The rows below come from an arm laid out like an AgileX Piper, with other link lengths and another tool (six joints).
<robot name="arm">
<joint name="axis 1" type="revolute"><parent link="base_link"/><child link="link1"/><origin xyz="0.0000 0.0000 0.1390" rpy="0.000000 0.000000 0.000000"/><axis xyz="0 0 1"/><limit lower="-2.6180" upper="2.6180"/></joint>
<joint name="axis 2" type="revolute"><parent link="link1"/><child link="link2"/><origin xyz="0.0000 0.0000 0.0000" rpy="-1.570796 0.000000 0.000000"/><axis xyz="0 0 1"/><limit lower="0.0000" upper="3.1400"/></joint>
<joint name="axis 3" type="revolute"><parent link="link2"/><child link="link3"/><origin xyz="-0.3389 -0.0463 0.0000" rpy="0.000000 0.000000 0.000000"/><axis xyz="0 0 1"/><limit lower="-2.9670" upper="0.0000"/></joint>
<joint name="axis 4" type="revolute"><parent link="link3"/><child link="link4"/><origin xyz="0.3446 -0.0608 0.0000" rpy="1.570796 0.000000 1.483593"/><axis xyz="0 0 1"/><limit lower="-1.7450" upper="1.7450"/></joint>
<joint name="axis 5" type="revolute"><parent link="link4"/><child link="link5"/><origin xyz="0.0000 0.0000 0.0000" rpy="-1.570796 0.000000 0.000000"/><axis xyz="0 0 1"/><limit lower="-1.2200" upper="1.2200"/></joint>
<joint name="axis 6" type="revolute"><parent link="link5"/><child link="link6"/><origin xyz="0.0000 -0.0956 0.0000" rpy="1.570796 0.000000 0.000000"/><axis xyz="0 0 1"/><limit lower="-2.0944" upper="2.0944"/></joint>
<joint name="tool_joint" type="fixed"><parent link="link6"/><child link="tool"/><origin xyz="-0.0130 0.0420 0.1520" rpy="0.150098 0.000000 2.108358"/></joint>
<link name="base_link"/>
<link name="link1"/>
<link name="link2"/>
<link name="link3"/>
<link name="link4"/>
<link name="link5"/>
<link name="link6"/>
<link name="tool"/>
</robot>
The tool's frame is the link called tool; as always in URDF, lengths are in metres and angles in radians.
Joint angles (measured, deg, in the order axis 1, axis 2, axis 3, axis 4, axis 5, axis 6), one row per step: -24.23, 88.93, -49.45, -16.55, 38.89, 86.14; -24.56, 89.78, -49.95, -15.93, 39.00, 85.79; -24.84, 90.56, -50.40, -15.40, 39.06, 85.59; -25.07, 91.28, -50.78, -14.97, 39.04, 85.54; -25.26, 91.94, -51.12, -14.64, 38.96, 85.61; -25.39, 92.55, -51.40, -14.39, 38.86, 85.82; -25.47, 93.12, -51.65, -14.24, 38.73, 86.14; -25.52, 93.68, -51.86, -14.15, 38.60, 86.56; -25.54, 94.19, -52.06, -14.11, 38.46, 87.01; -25.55, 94.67, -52.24, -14.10, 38.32, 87.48; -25.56, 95.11, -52.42, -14.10, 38.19, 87.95; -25.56, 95.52, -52.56, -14.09, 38.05, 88.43; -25.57, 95.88, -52.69, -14.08, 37.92, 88.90; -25.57, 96.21, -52.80, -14.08, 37.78, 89.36; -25.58, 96.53, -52.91, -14.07, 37.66, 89.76; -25.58, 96.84, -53.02, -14.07, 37.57, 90.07; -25.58, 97.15, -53.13, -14.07, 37.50, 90.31; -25.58, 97.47, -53.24, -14.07, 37.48, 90.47
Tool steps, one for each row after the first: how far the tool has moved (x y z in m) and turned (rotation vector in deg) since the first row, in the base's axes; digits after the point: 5 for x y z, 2 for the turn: 0.00103, -0.00187, -0.00383, 0.57, 0.31, -0.38; 0.00209, -0.00358, -0.00732, 1.08, 0.54, -0.79; 0.00316, -0.00511, -0.01065, 1.53, 0.69, -1.21; 0.00433, -0.00661, -0.01364, 1.90, 0.77, -1.65; 0.00537, -0.00779, -0.01658, 2.23, 0.83, -2.10; 0.00648, -0.00884, -0.01930, 2.50, 0.86, -2.55; 0.00739, -0.00975, -0.02221, 2.75, 0.92, -3.02; 0.00839, -0.01055, -0.02475, 2.96, 0.93, -3.47; 0.00931, -0.01131, -0.02718, 3.14, 0.95, -3.90; 0.01021, -0.01209, -0.02931, 3.29, 0.94, -4.34; 0.01097, -0.01269, -0.03147, 3.46, 0.92, -4.77; 0.01163, -0.01334, -0.03332, 3.61, 0.88, -5.21; 0.01228, -0.01389, -0.03504, 3.75, 0.83, -5.62; 0.01284, -0.01443, -0.03672, 3.88, 0.80, -6.00; 0.01336, -0.01485, -0.03839, 3.99, 0.82, -6.28; 0.01383, -0.01520, -0.04010, 4.09, 0.87, -6.49; 0.01411, -0.01545, -0.04199, 4.20, 1.01, -6.65
